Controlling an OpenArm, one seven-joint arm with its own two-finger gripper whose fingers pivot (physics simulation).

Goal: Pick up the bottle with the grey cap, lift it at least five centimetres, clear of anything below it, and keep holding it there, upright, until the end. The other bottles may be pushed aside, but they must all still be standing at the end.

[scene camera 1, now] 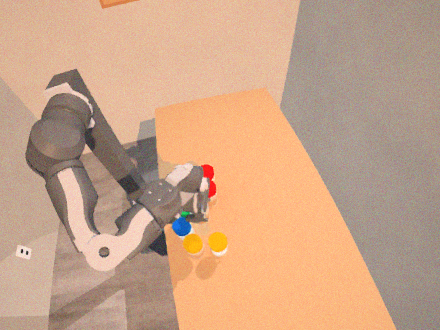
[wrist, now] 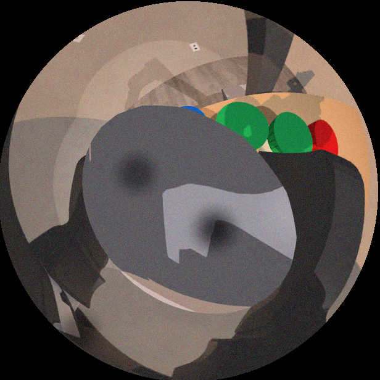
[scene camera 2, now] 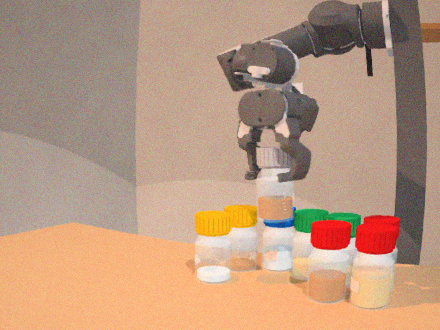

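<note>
The grey-capped bottle [scene camera 2: 275, 188] [wrist: 190, 155] is upright in the air, its base raised off the table. In scene camera 2 its base overlaps the blue cap [scene camera 2: 280, 222] of a bottle standing behind; the gap between them is hard to tell. My gripper [scene camera 1: 199, 205] [scene camera 2: 270, 175] [wrist: 199, 199] is shut on the grey-capped bottle, one finger on each side, just below the cap. In the wrist view the grey cap fills the middle between the fingers. The gripper hides the bottle in scene camera 1.
Two yellow-capped bottles [scene camera 2: 213, 245] [scene camera 2: 241, 245] stand left of the held bottle in scene camera 2. Green-capped bottles [scene camera 2: 311, 220] [scene camera 2: 345, 222] and red-capped bottles [scene camera 2: 330, 260] [scene camera 2: 372, 265] stand to its right. All visible bottles on the table [scene camera 1: 280, 215] [scene camera 2: 115, 285] are upright.
</note>
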